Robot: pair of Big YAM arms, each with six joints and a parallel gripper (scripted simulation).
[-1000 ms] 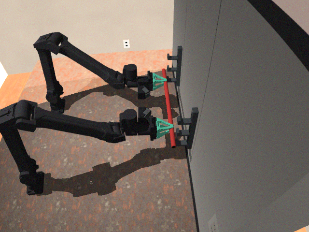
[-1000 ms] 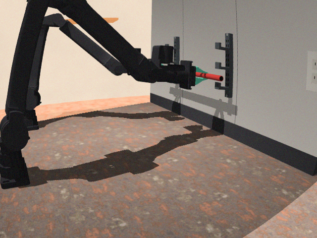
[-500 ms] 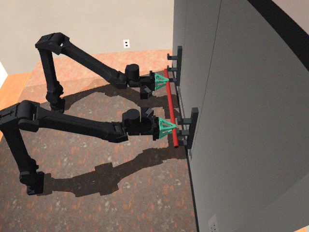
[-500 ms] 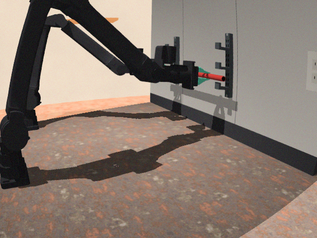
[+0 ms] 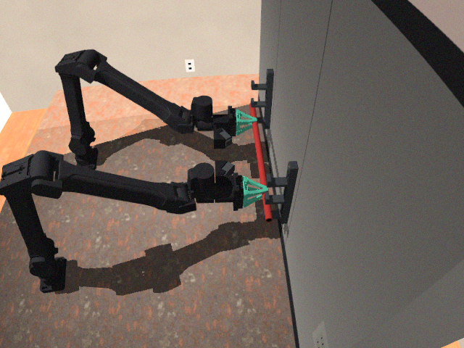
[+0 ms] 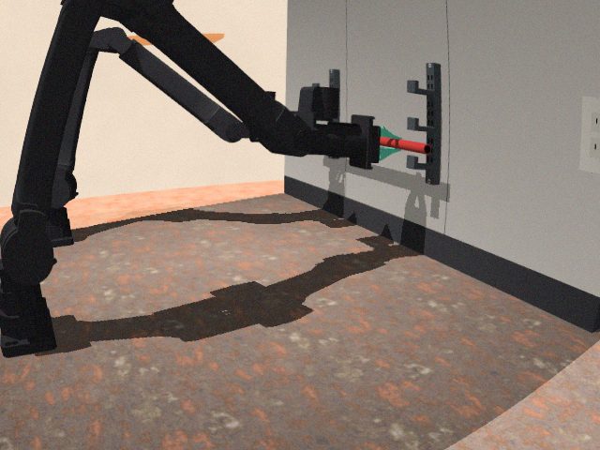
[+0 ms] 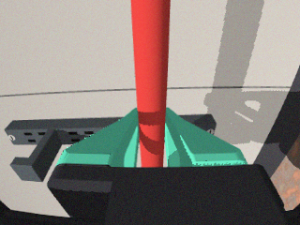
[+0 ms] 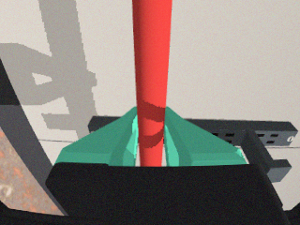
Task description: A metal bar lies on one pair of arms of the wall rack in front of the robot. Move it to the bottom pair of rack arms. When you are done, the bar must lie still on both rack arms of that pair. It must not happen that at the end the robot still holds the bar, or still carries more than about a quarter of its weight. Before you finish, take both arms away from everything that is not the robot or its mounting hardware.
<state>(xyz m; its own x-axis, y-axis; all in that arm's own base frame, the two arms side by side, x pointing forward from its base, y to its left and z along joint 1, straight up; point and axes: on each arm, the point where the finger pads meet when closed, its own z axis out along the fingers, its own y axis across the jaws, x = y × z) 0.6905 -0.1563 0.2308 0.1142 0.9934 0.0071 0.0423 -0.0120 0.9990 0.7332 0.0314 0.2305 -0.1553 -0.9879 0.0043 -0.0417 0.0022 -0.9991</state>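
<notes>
My left gripper is now 150 mm to the left of the red metal bar and 10 mm short of it. Round my left hand: grey wall 220 mm ahead, 220 mm above, 190 mm to the right; dark baseboard 200 mm below, 190 mm to the right, 70 mm ahead.
The red metal bar lies 15 cm to the left of my right hand. The rest, counted from my right hand: grey wall (22 cm above, 21 cm ahead, 11 cm to the left); dark baseboard (20 cm below, 11 cm to the left, 6 cm ahead).
</notes>
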